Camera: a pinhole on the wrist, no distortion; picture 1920 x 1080 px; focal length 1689.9 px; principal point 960.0 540.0 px. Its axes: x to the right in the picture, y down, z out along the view. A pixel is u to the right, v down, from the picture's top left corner.
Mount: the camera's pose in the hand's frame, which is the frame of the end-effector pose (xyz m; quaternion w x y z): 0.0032 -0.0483 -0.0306 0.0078 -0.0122 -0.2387 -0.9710
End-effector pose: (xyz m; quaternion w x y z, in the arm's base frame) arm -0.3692 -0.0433 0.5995 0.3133 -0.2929 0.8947 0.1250
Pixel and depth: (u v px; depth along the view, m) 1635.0 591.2 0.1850
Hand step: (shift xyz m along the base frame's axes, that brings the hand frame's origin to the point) 0.0903 0.1113 -0.0629
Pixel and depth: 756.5 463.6 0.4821
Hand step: 0.0255 0.2808 -0.3340
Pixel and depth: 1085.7 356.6 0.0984
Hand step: 0.0227 0.0275 -0.0382
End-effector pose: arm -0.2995 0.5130 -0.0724 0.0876 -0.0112 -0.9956 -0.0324
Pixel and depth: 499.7 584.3 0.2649
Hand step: -0.1132 0.0839 -0.1832
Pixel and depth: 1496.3 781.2 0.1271
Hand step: 0.0176 -0.0003 -0.0962
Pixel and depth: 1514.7 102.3 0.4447
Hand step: 0.0868 0.2766 -0.3161
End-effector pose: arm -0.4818 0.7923 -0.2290 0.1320 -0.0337 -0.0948 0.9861
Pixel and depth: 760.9 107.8 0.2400
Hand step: -0.0775 -0.1293 0.1252
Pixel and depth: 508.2 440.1 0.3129
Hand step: -0.1397 -0.1252 0.2048
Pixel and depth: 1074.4 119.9 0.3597
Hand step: -0.0575 -0.2353 0.2042
